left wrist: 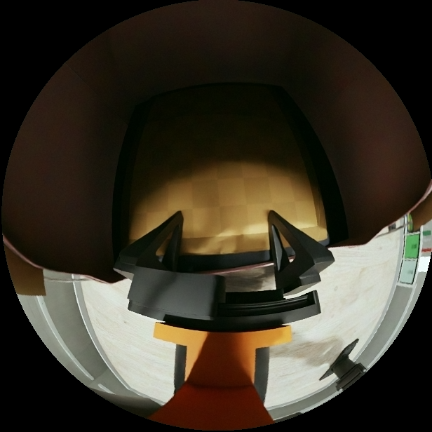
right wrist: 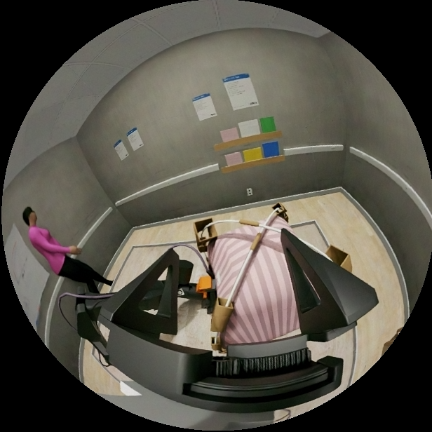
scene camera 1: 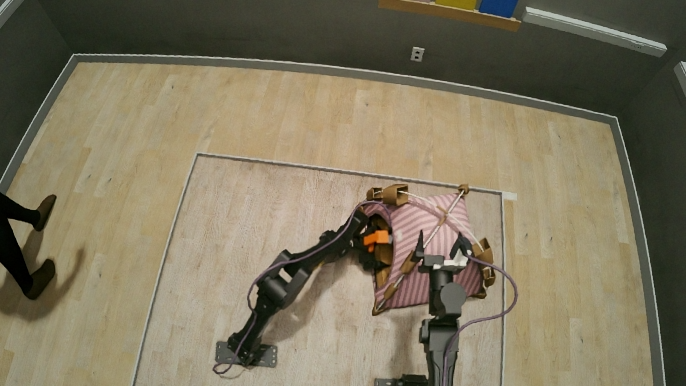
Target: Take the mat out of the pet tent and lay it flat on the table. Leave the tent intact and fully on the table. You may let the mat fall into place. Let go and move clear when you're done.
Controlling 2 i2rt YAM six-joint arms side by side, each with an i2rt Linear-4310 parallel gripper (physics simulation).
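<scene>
The pink striped pet tent (scene camera 1: 415,215) (right wrist: 265,290) stands upright on the pale wooden table (scene camera 1: 260,200), its mouth facing picture left. The tan checkered mat (scene camera 1: 384,254) (left wrist: 230,185) lies inside on the tent floor. My left gripper (left wrist: 224,213) is open at the tent mouth. In the left wrist view its fingertips overlap the mat's near part, with nothing visible between them; whether they touch it is unclear. In scene camera 1 its fingers are partly hidden. My right gripper (scene camera 1: 440,232) (right wrist: 223,244) is open and empty, above the tent.
White poles cross over the tent, with brown holders (scene camera 1: 395,194) at its sides. My left arm reaches in from the lower left, its base plate (scene camera 1: 225,354) on the table. A person (right wrist: 47,245) stands off to the left. A grey border (scene camera 1: 300,166) runs along the table's far edge.
</scene>
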